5 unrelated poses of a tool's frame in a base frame.
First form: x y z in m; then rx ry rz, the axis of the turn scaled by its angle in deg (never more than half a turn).
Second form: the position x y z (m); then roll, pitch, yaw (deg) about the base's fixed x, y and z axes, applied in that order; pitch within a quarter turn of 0, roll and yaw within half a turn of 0. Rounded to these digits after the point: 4 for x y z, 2 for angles.
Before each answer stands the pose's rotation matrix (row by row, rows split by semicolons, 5 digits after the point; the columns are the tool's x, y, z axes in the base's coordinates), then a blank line. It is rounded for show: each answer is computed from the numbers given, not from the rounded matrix.
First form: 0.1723, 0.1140, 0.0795, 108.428, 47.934, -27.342
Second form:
0.68627 0.72673 0.02992; 0.34416 -0.28821 -0.89358; -0.64077 0.62354 -0.44790

0.1723, 0.1140, 0.0795, 125.69, 39.85, 26.63
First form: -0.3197, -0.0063, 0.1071, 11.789, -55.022, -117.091
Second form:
-0.62807 0.62826 -0.45914; -0.75445 -0.34711 0.55706; 0.19061 0.69627 0.69201

-0.3197, -0.0063, 0.1071, 45.18, -10.99, -129.78
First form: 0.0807, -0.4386, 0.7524, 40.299, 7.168, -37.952
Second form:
0.79021 0.60309 -0.10886; -0.52184 0.56904 -0.63551; -0.32133 0.55899 0.76438

0.0807, -0.4386, 0.7524, 36.18, 18.74, -33.44
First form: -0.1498, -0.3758, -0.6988, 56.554, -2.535, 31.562
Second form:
0.86290 -0.46027 0.20869; 0.42106 0.42643 -0.80054; 0.27948 0.77866 0.56177

-0.1498, -0.3758, -0.6988, 54.19, -16.23, 26.01
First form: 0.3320, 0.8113, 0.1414, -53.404, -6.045, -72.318
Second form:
0.35014 0.84246 0.40948; -0.76278 0.00272 0.64665; 0.54366 -0.53876 0.64357

0.3320, 0.8113, 0.1414, -39.93, -32.93, -65.34
